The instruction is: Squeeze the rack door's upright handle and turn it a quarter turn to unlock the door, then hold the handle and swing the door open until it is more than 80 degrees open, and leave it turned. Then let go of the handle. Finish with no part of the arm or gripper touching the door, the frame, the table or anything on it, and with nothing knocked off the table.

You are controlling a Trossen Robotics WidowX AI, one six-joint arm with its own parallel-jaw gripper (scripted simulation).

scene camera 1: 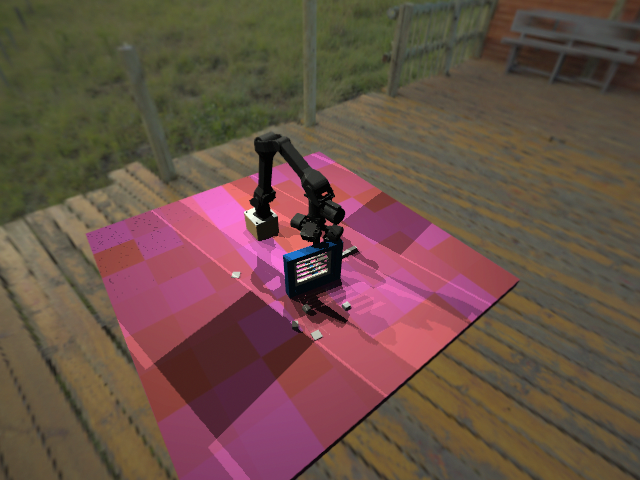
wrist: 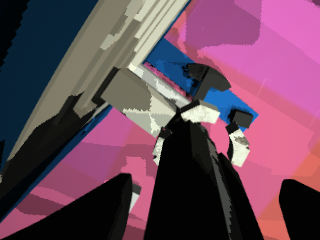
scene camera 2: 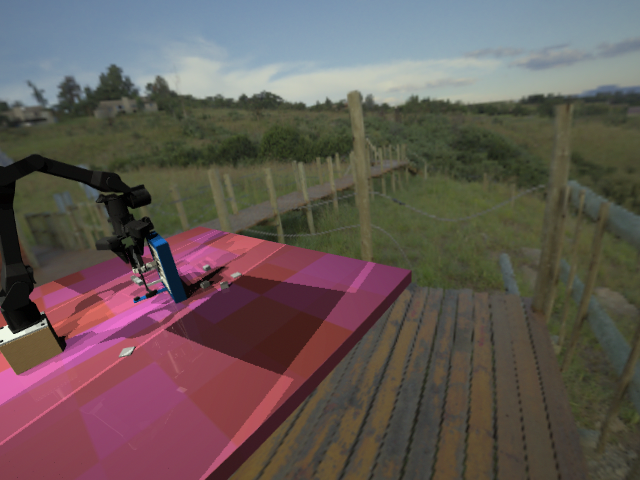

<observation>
The gripper (scene camera 2: 135,259) is open, holding nothing. Further things: a rack (scene camera 1: 289,259).
The gripper is seen too in scene camera 1 (scene camera 1: 316,243) and in the wrist view (wrist: 206,187). The rack shows as well in the wrist view (wrist: 41,41) and in scene camera 2 (scene camera 2: 178,294).
</observation>
